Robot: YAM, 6 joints.
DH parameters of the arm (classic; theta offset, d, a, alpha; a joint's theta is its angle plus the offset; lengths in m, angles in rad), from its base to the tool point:
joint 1: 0 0.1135 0.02 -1.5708
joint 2: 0 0 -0.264 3.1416
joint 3: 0.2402 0 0.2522 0
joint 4: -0.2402 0 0.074 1.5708
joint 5: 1.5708 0 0 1.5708
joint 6: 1.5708 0.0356 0 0
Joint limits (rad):
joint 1: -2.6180..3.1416
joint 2: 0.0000..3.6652
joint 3: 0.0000..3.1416
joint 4: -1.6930..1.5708
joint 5: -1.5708..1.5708
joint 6: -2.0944..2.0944
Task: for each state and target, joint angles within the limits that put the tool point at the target. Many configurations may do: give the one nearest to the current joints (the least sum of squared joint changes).
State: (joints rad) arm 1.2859 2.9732 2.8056 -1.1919 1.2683 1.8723
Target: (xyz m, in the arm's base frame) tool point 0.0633 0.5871 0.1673
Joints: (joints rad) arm 1.5178 2.9558 2.9756 -0.7525 1.1239 1.8723
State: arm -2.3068 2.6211 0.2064 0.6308 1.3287 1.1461
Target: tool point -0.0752 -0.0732 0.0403
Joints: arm -2.0236 1.8924 0.0000 0.5366 1.5708 1.1461
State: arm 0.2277 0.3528 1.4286 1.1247 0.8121 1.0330
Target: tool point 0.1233 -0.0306 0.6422
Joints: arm -0.0549 1.2442 1.7923 0.9061 0.7320 1.0330
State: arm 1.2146 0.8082 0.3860 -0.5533 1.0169 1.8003
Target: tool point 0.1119 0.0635 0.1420
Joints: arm 0.7597 0.8907 0.2735 -0.5442 1.0580 1.8003
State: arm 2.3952 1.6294 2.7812 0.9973 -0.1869 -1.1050
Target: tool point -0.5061 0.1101 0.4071
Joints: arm 2.9101 2.2752 2.0913 0.9899 -0.2545 -1.1050
